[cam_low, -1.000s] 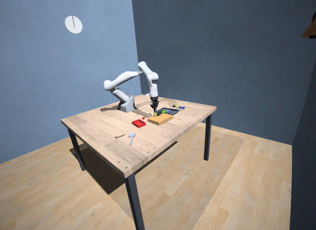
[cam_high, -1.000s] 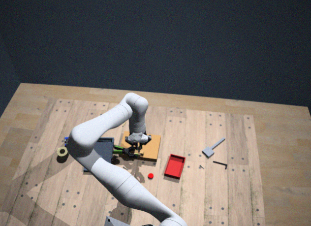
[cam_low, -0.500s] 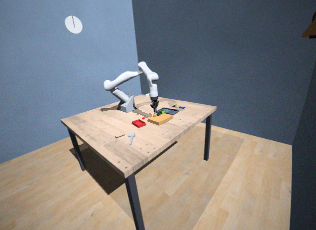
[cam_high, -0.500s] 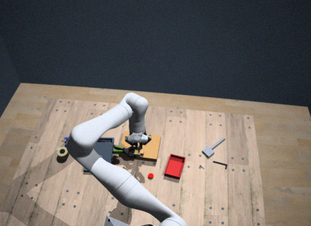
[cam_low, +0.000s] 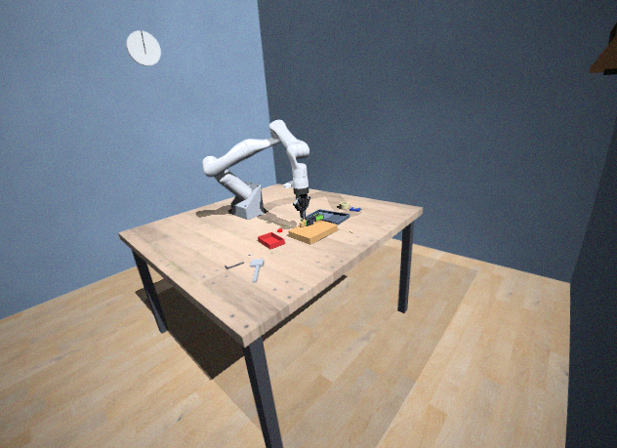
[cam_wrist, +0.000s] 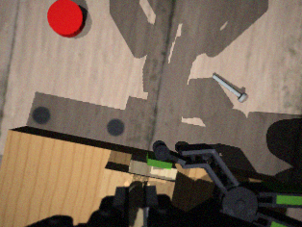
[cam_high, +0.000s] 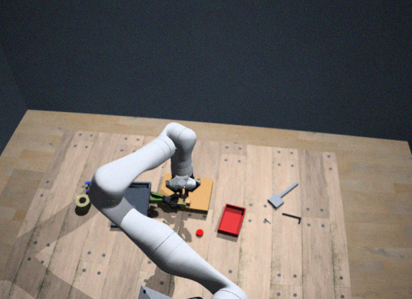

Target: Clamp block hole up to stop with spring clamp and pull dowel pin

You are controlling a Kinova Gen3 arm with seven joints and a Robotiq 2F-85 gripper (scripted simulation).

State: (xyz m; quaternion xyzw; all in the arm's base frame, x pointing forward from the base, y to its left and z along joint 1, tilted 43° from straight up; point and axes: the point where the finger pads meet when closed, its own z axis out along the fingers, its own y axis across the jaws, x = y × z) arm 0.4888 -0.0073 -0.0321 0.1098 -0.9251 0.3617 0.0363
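Right now the dowel pin is 20 mm below my hand. From my hand the other things lie so: bench board: 70 mm below, 50 mm ahead, 10 mm to the left; then wooden block: 50 mm below; then red disc: 100 mm behind, 90 mm below, 80 mm to the right.
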